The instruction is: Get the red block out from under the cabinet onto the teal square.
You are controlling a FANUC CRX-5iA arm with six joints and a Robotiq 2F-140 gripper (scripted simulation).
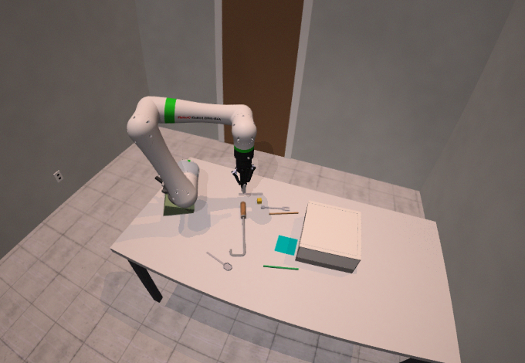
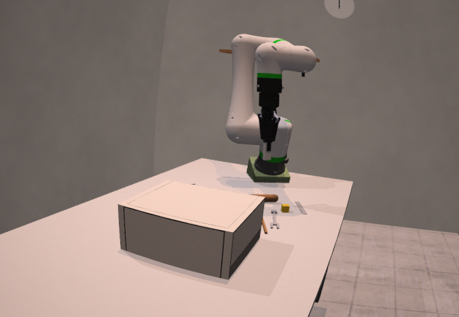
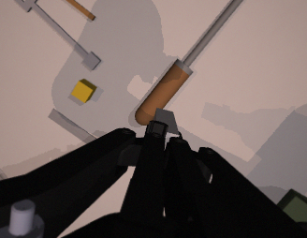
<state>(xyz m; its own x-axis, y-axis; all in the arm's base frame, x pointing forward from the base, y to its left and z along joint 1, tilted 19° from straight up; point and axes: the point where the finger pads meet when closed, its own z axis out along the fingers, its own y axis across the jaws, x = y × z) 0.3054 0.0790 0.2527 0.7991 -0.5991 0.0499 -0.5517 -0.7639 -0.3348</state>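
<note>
The yellow cube lies 19 cm below my hand, 12 cm to the left of it and 4 cm ahead of it. Round my hand: hook tool (19 cm below, 12 cm to the right, 3 cm ahead); grey wrench (20 cm below, 15 cm ahead, 12 cm to the left); flat grey bar (20 cm below, 15 cm to the left, 3 cm behind).
</note>
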